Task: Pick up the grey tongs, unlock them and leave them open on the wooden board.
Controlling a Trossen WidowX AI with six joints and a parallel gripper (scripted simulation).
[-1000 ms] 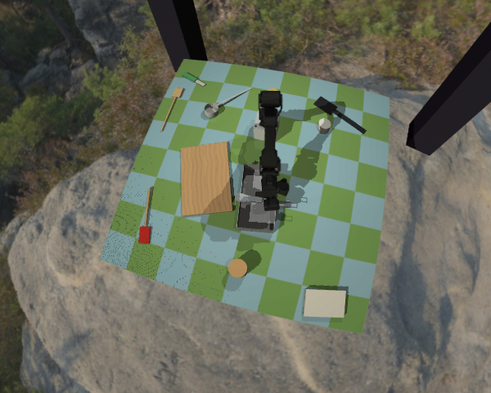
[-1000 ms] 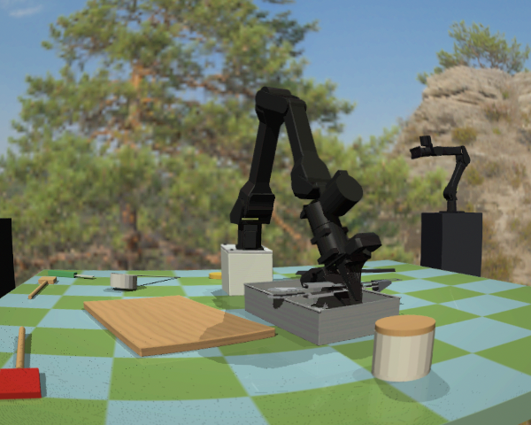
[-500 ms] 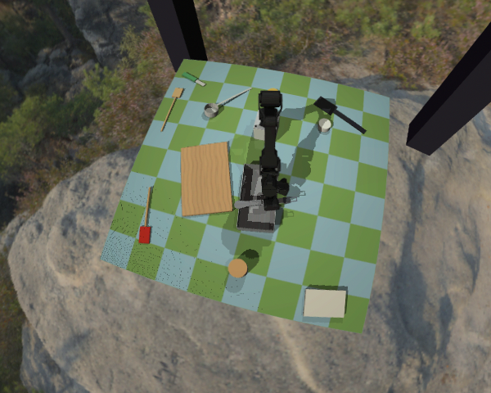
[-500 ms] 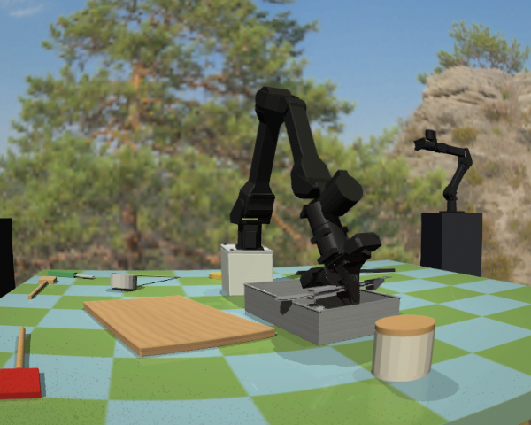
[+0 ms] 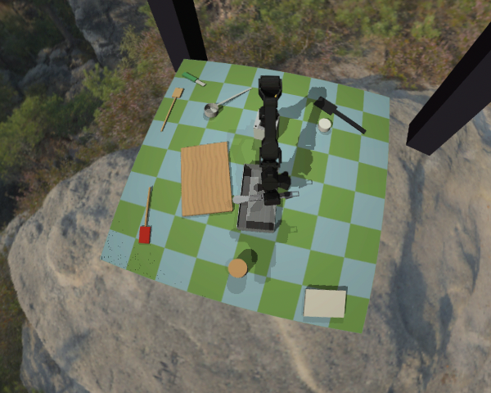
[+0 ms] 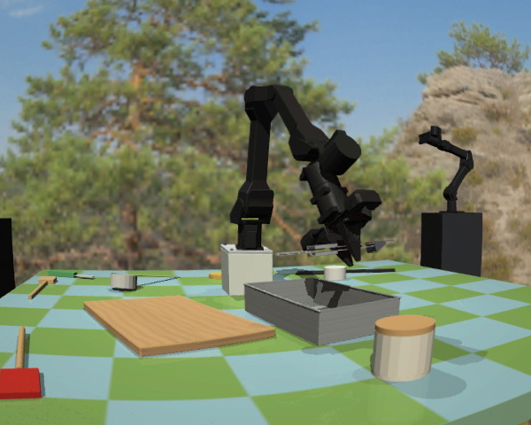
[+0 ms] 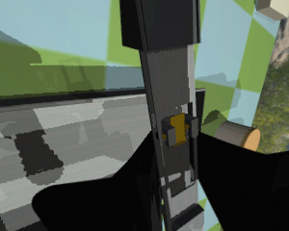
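Right now my gripper tip is 3 cm past the yellow lock piece, 1 cm to the right of it and 3 cm below it. From my gripper tip the other things lie so: wooden board 2 cm behind, 35 cm to the right, 10 cm below; then grey roasting tin 2 cm behind, 7 cm to the right, 8 cm below; then lidded canister 31 cm ahead, 2 cm to the right, 7 cm below.
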